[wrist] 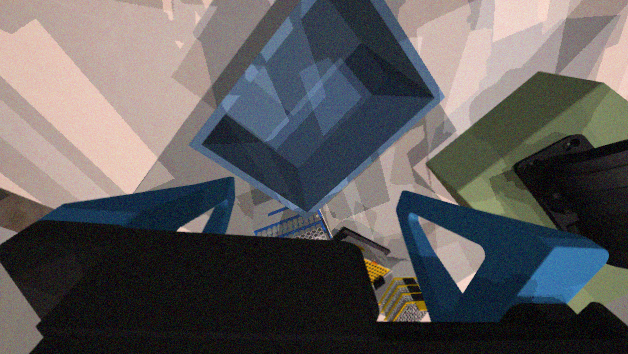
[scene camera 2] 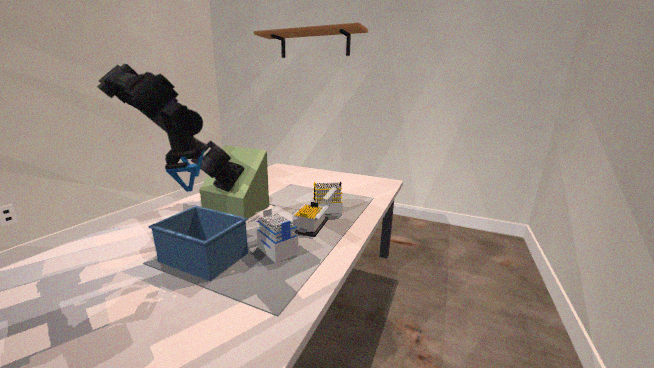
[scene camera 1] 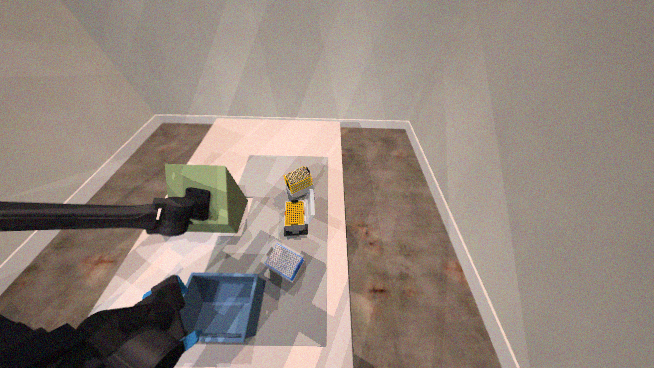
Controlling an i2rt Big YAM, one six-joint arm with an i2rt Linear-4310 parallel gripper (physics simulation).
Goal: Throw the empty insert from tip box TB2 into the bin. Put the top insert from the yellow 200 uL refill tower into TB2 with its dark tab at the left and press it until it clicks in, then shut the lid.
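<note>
TB2 (scene camera 1: 296, 226) (scene camera 2: 309, 225) stands mid-mat with a yellow, holed insert (scene camera 1: 295, 213) (scene camera 2: 308, 212) (wrist: 376, 270) in it; its pale lid (scene camera 1: 312, 202) is open. A dark tab (scene camera 1: 294, 201) (scene camera 2: 314, 204) shows at the side toward the yellow tower. The yellow refill tower (scene camera 1: 298, 181) (scene camera 2: 328, 193) (wrist: 406, 300) stands behind TB2. The blue bin (scene camera 1: 254, 305) (scene camera 2: 210, 255) (wrist: 372, 162) stands at the mat's front left; no insert shows inside. My gripper (scene camera 1: 192, 311) (scene camera 2: 192, 182) (wrist: 319, 194) is open and empty, high above the bin's left side. My wrist housing hides part of TB2 in the wrist view.
A blue-and-white tip tower (scene camera 1: 284, 261) (scene camera 2: 276, 235) (wrist: 300, 230) stands between the bin and TB2. The green slanted block (scene camera 1: 235, 200) (scene camera 2: 257, 185) (wrist: 500, 135) carries the arm's base at the left. A wall shelf (scene camera 2: 310, 31) hangs high behind.
</note>
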